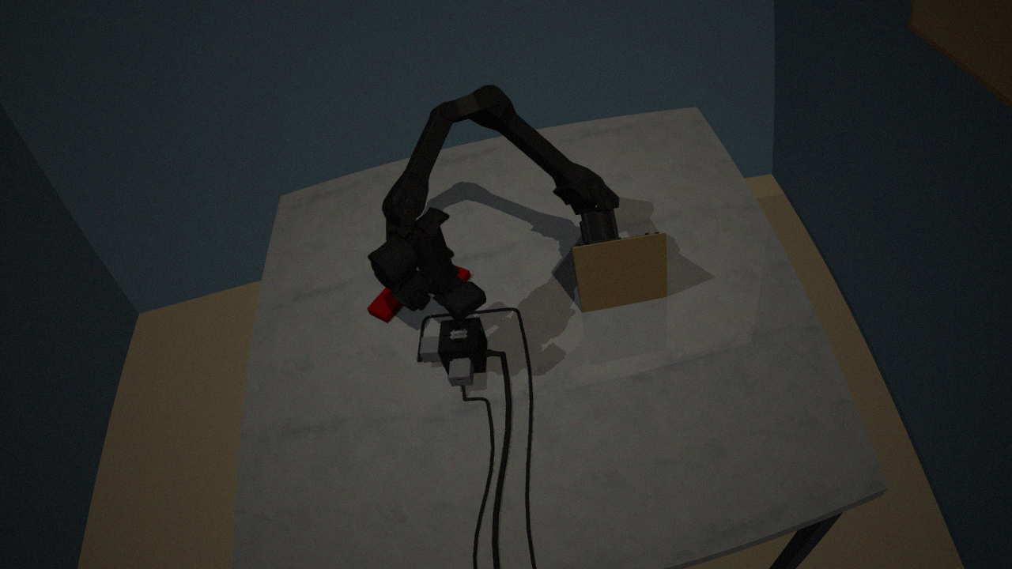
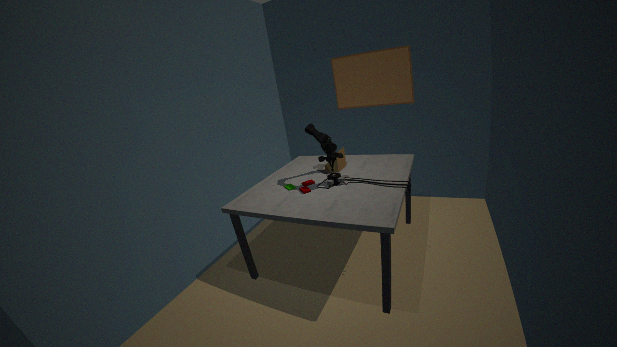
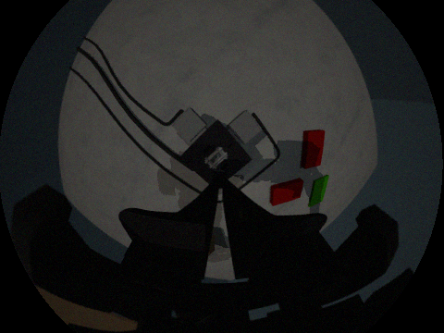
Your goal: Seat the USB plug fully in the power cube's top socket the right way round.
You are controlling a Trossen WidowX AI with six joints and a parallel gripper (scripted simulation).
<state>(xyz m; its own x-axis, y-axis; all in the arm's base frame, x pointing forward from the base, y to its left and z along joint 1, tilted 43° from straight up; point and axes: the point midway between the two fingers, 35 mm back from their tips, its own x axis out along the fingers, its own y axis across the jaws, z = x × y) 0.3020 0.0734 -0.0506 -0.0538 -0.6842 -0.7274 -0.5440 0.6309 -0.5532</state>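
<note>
My gripper tip is now 20 mm above the USB plug. The rest, counted from my gripper tip: green block: 110 mm ahead, 350 mm to the right, 130 mm below; then socket: 10 mm to the left, 70 mm below.
</note>
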